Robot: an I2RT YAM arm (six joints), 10 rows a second.
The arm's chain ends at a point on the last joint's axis. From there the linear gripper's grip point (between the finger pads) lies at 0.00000 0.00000 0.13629 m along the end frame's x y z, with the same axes.
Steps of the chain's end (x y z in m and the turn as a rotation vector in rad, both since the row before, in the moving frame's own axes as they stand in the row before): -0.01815, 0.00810, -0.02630, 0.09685, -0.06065, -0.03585; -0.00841, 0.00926, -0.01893, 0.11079, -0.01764, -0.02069; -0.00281, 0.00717, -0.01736, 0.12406, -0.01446, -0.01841; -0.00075, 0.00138, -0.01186, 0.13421, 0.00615, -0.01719; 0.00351, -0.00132, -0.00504, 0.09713, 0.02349, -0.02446; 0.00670, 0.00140, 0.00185, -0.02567, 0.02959, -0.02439
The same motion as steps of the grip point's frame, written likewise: -0.02663, -0.00492, -0.02719, 0.09685, -0.06065, -0.03585; -0.01096, -0.00578, -0.01979, 0.11079, -0.01764, -0.02069; -0.00493, -0.00968, -0.01842, 0.12406, -0.01446, -0.01841; -0.00007, -0.01686, -0.01309, 0.13421, 0.00615, -0.01719; 0.00654, -0.01457, -0.00572, 0.09713, 0.02349, -0.02446; 0.01077, 0.00485, 0.00175, -0.02567, 0.02959, -0.02439
